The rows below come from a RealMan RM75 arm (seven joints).
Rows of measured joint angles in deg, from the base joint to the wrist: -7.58 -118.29 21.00 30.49 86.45 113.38 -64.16; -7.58 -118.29 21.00 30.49 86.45 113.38 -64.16; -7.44 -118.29 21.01 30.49 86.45 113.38 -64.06; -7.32 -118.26 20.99 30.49 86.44 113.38 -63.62; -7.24 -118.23 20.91 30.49 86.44 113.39 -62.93; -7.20 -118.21 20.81 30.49 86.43 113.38 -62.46; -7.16 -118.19 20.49 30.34 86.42 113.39 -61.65; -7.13 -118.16 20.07 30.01 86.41 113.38 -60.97; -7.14 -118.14 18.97 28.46 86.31 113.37 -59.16; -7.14 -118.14 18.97 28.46 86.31 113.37 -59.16; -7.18 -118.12 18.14 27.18 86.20 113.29 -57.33; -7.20 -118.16 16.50 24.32 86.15 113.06 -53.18; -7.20 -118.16 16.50 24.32 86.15 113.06 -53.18; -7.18 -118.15 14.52 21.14 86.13 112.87 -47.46; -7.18 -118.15 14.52 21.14 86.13 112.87 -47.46; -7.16 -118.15 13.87 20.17 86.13 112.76 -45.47; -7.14 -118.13 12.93 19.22 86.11 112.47 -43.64; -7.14 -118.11 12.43 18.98 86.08 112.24 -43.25
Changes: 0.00 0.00 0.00 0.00 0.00 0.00 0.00; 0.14 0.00 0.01 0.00 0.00 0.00 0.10; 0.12 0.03 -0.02 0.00 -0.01 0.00 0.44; 0.08 0.03 -0.08 0.00 0.00 0.01 0.69; 0.04 0.02 -0.10 0.00 -0.01 -0.01 0.47; 0.04 0.02 -0.32 -0.15 -0.01 0.01 0.81; 0.03 0.03 -0.42 -0.33 -0.01 -0.01 0.68; -0.01 0.02 -1.10 -1.55 -0.10 -0.01 1.81; 0.00 0.00 0.00 0.00 0.00 0.00 0.00; -0.04 0.02 -0.83 -1.28 -0.11 -0.08 1.83; -0.02 -0.04 -1.64 -2.86 -0.05 -0.23 4.15; 0.00 0.00 0.00 0.00 0.00 0.00 0.00; 0.02 0.01 -1.98 -3.18 -0.02 -0.19 5.72; 0.00 0.00 0.00 0.00 0.00 0.00 0.00; 0.02 0.00 -0.65 -0.97 0.00 -0.11 1.99; 0.02 0.02 -0.94 -0.95 -0.02 -0.29 1.83; 0.00 0.02 -0.50 -0.24 -0.03 -0.23 0.39
